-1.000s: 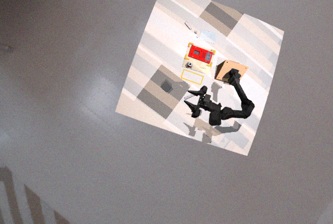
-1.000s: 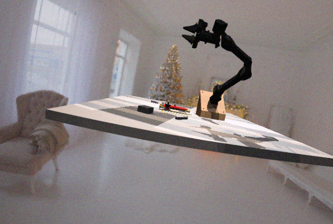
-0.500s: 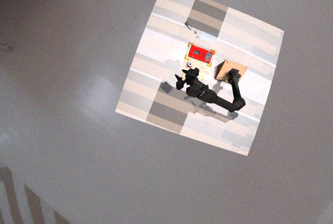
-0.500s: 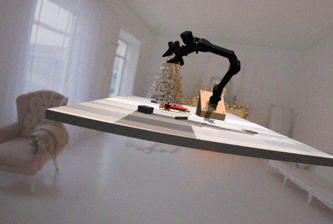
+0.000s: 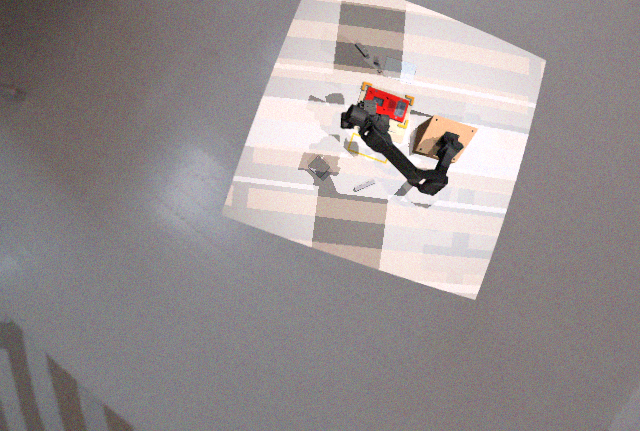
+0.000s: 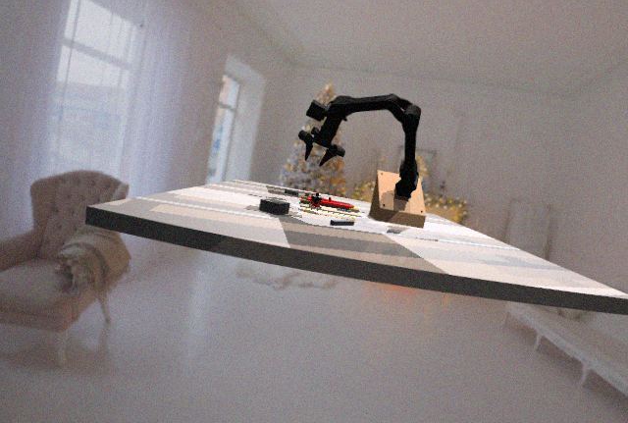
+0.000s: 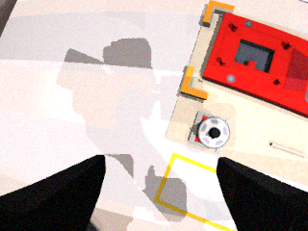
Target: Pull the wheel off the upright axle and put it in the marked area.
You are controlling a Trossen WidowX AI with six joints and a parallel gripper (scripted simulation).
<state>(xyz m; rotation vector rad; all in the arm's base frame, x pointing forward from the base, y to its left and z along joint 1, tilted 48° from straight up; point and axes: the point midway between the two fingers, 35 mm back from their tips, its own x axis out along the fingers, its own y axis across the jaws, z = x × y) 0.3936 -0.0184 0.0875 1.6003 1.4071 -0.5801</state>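
The dark grey wheel lies 140 mm below my gripper tip, 40 mm behind it and 30 mm to the right of it. Also, from my gripper tip: grey block (220 mm to the left, 160 mm below, 110 mm ahead); then bar (240 mm to the left, 170 mm below, 110 mm behind).
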